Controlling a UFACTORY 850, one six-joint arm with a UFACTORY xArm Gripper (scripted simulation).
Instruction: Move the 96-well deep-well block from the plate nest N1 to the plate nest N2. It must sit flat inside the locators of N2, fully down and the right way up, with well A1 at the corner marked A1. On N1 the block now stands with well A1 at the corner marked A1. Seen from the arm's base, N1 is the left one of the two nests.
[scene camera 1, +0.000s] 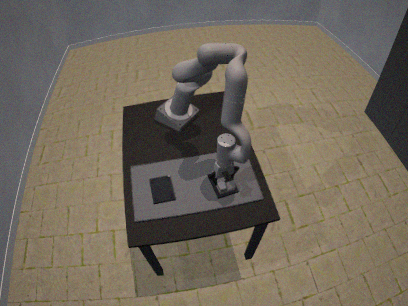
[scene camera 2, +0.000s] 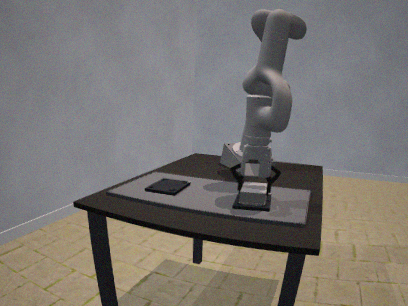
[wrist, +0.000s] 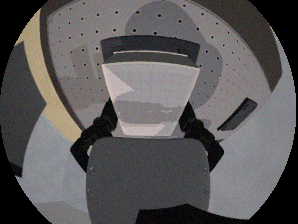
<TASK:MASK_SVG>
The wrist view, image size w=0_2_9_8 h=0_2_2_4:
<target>gripper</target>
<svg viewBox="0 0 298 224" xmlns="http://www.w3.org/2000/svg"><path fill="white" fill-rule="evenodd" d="M70 148L71 154L86 173L86 201L92 224L244 224L248 221L248 219L229 218L208 212L210 172L224 155L224 150L217 140L215 141L214 135L204 128L203 122L196 118L189 100L179 119L180 130L185 132L183 138L113 137L111 132L116 129L118 117L109 97L101 116L94 119L93 125L84 130L80 138Z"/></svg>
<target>deep-well block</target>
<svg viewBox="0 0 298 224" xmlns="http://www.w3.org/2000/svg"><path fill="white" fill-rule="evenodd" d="M113 52L114 54L102 63L102 69L112 104L124 134L170 136L189 100L200 68L188 58L188 55L161 50L121 50Z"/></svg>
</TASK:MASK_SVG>
